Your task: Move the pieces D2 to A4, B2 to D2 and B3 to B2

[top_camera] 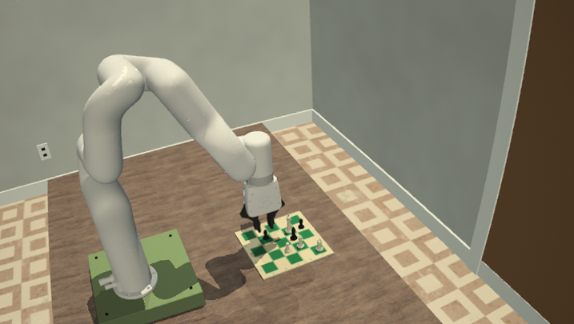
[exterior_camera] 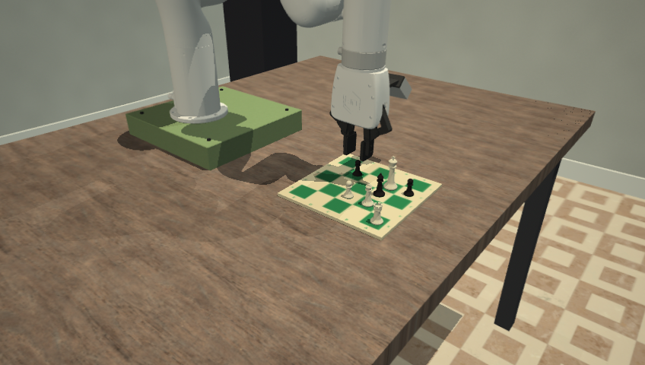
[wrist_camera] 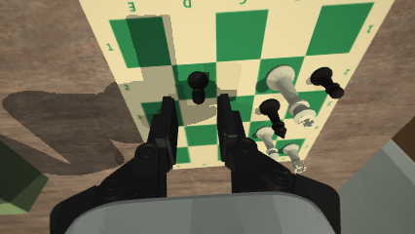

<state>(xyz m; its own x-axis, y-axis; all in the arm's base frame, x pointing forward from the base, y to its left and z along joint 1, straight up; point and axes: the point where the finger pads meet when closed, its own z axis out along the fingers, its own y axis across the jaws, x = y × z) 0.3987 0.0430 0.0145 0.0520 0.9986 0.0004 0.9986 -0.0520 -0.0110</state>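
My gripper is now 70 mm short of the black bishop, 40 mm to the left of it and 40 mm above it. The rest, counted from my hand: chessboard: 60 mm below, 40 mm to the right, 40 mm ahead; then white pawn: 80 mm to the right, 50 mm below, 30 mm ahead; then white king: 80 mm ahead, 30 mm below.
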